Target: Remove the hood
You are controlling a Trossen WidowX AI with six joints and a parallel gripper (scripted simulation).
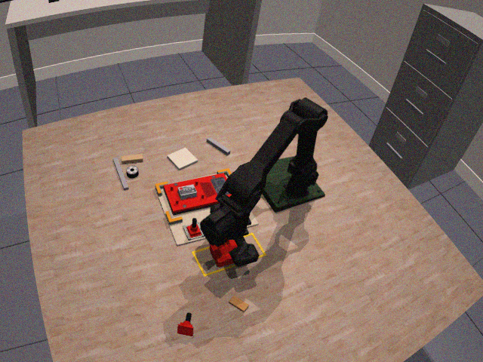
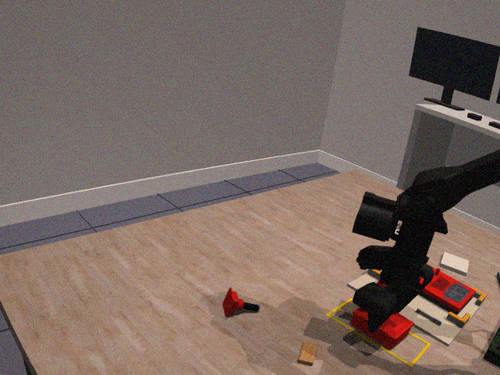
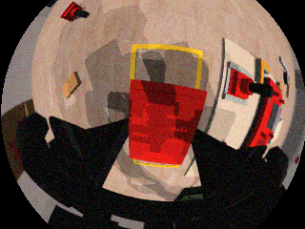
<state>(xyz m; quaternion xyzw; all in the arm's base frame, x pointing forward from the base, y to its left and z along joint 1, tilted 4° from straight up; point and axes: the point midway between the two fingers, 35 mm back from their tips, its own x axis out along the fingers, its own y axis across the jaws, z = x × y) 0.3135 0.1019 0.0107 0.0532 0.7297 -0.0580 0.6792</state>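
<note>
Right now my gripper tip is right at the hood. Also, from my gripper tip: wheel: 130 mm ahead, 400 mm to the right, 10 mm below; then white tile: 50 mm behind, 390 mm to the right, 10 mm below.
</note>
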